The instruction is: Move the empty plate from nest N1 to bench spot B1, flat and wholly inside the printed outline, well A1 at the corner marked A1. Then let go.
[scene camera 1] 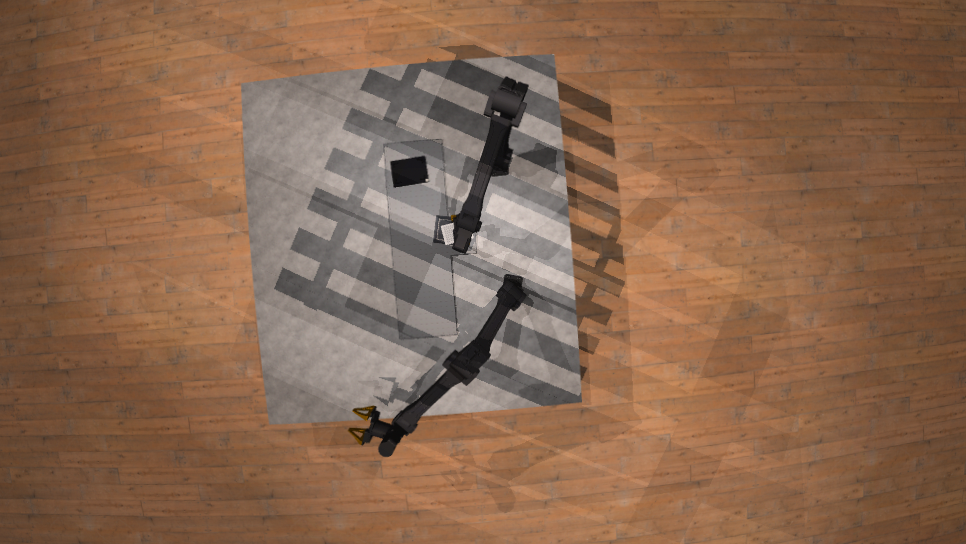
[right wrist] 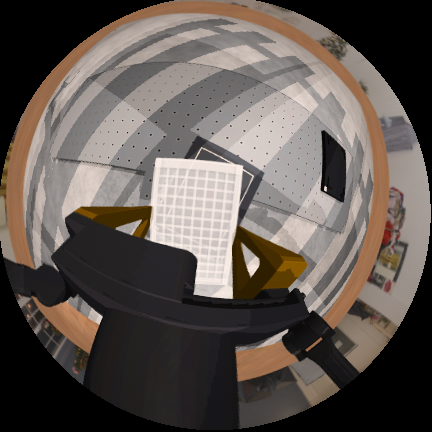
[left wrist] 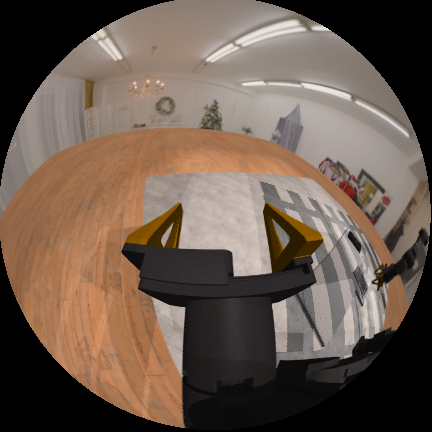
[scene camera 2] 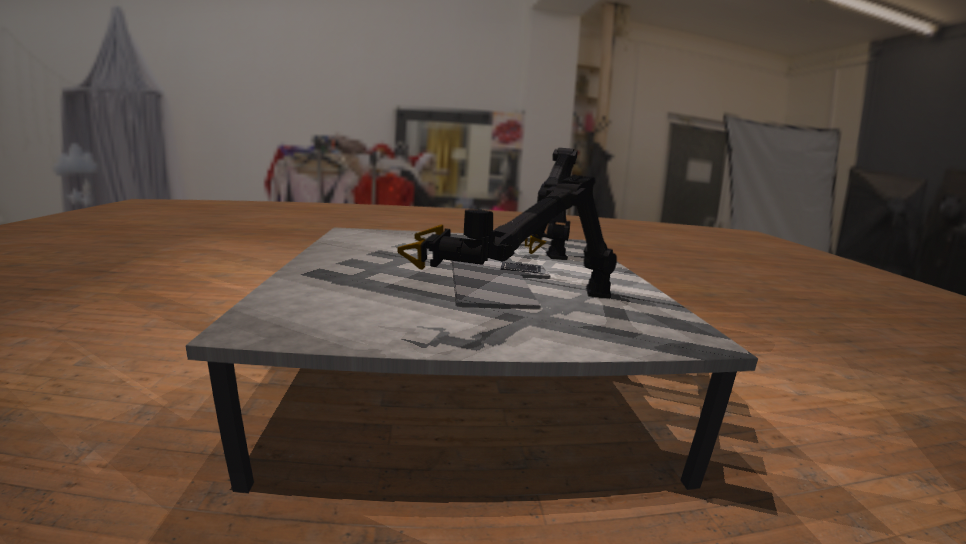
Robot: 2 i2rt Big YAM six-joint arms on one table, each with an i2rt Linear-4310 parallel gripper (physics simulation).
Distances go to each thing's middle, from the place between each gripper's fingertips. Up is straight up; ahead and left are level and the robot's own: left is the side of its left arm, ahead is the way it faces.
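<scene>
With my right hand I am right at the plate [right wrist: 195, 202]. The black block [scene camera 1: 409, 171], counted from that same right hand, is 32 cm to the right, 19 cm ahead and 7 cm below.
My left hand is 71 cm to the left of the plate, 49 cm past it and 16 cm above it. From my left hand I find the black block 102 cm to the right, 29 cm behind and 23 cm below.
</scene>
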